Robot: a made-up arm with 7 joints.
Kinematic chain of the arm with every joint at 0, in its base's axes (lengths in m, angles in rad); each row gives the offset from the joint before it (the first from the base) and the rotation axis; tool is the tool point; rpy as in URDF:
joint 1: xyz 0 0 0.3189 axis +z
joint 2: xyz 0 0 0 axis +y
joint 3: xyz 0 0 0.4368 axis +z
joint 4: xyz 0.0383 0 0 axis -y
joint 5: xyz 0.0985 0 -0.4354 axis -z
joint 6: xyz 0 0 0 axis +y
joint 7: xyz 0.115 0 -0.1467 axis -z
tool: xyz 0 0 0 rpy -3.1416 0 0
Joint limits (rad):
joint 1: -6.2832..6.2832
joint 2: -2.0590..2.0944
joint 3: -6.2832..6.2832
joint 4: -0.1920..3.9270
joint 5: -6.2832..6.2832
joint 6: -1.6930..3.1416
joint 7: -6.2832..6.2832
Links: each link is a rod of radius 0.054 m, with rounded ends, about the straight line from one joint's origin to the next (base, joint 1, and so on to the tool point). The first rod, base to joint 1, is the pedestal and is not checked.
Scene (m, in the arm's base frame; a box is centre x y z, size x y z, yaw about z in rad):
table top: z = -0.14
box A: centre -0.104 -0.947 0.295 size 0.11 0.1 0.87 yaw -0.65
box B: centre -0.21 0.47 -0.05 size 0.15 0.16 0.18 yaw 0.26
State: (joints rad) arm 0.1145 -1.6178 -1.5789 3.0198 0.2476 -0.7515 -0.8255
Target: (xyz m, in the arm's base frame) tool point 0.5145 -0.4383 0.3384
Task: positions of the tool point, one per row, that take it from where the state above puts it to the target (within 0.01 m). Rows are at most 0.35 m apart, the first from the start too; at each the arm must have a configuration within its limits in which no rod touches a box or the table.
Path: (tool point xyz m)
1: -0.9416 -0.2044 0.3187
2: -0.8271 -0.4731 0.4528
3: -0.5997 -0.6661 0.6142
4: -0.2984 -0.7282 0.7704
5: 0.0083 -0.6381 0.8852
6: 0.2466 -0.4212 0.9311
7: 0.2782 -0.5194 0.8344
8: 0.3286 -0.5790 0.7171
9: 0.3934 -0.5891 0.5868
10: 0.4610 -0.5422 0.4552
11: 0.5145 -0.4383 0.3384

